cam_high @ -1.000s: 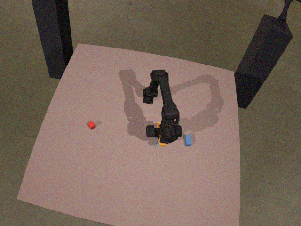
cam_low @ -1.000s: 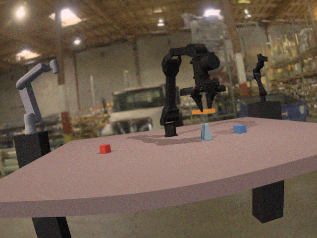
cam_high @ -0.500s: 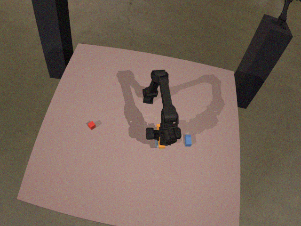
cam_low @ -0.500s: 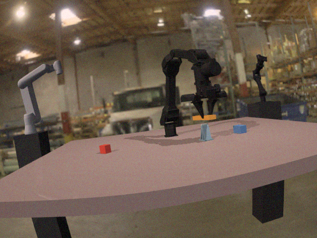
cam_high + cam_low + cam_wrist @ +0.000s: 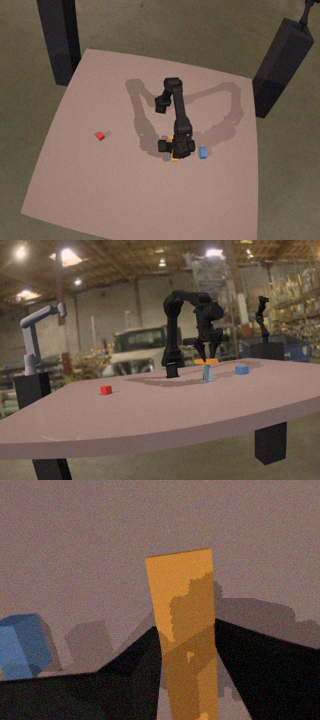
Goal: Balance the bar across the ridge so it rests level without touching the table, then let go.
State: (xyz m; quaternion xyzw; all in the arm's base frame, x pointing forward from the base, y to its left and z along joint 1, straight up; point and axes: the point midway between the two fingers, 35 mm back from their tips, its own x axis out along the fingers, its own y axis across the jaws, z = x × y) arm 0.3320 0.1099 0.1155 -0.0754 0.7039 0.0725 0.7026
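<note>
Right now the orange bar is 3 cm behind my gripper tip and 1 cm to the right of it. Also, from my gripper tip: blue block (17 cm to the left, 7 cm behind, 6 cm below); then red cube (42 cm to the right, 6 cm below, 5 cm behind).
</note>
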